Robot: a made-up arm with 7 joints. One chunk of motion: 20 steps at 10 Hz.
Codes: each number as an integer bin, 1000 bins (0 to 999) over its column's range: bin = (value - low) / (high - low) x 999, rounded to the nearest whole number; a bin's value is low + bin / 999 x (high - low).
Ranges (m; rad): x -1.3..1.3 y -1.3..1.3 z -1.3..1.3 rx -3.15..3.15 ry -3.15..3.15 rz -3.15..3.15
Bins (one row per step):
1: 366 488 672 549 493 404
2: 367 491 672 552 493 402
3: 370 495 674 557 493 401
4: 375 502 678 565 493 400
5: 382 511 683 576 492 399
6: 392 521 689 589 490 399
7: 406 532 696 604 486 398
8: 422 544 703 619 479 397
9: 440 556 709 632 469 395
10: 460 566 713 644 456 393
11: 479 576 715 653 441 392
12: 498 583 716 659 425 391
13: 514 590 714 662 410 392
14: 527 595 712 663 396 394
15: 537 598 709 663 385 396
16: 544 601 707 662 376 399
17: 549 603 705 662 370 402
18: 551 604 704 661 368 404
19: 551 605 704 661 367 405
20: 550 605 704 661 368 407
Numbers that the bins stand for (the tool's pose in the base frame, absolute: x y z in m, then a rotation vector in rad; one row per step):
1: -0.3474 -0.0299 0.4489 0.3122 -0.0410 -0.6023
2: -0.3448 -0.0221 0.4489 0.3311 -0.0410 -0.6149
3: -0.3370 -0.0117 0.4542 0.3626 -0.0410 -0.6212
4: -0.3240 0.0065 0.4646 0.4131 -0.0410 -0.6275
5: -0.3058 0.0299 0.4776 0.4824 -0.0473 -0.6338
6: -0.2798 0.0560 0.4932 0.5644 -0.0599 -0.6338
7: -0.2433 0.0846 0.5114 0.6590 -0.0851 -0.6401
8: -0.2017 0.1158 0.5296 0.7536 -0.1293 -0.6464
9: -0.1549 0.1470 0.5452 0.8356 -0.1923 -0.6590
10: -0.1028 0.1731 0.5557 0.9113 -0.2743 -0.6716
11: -0.0534 0.1991 0.5609 0.9680 -0.3689 -0.6779
12: -0.0039 0.2173 0.5635 1.0059 -0.4698 -0.6842
13: 0.0377 0.2355 0.5583 1.0248 -0.5644 -0.6779
14: 0.0716 0.2485 0.5531 1.0311 -0.6527 -0.6653
15: 0.0976 0.2564 0.5452 1.0311 -0.7221 -0.6527
16: 0.1158 0.2642 0.5400 1.0248 -0.7788 -0.6338
17: 0.1288 0.2694 0.5348 1.0248 -0.8167 -0.6149
18: 0.1340 0.2720 0.5322 1.0185 -0.8293 -0.6023
19: 0.1340 0.2746 0.5322 1.0185 -0.8356 -0.5959
20: 0.1314 0.2746 0.5322 1.0185 -0.8293 -0.5833

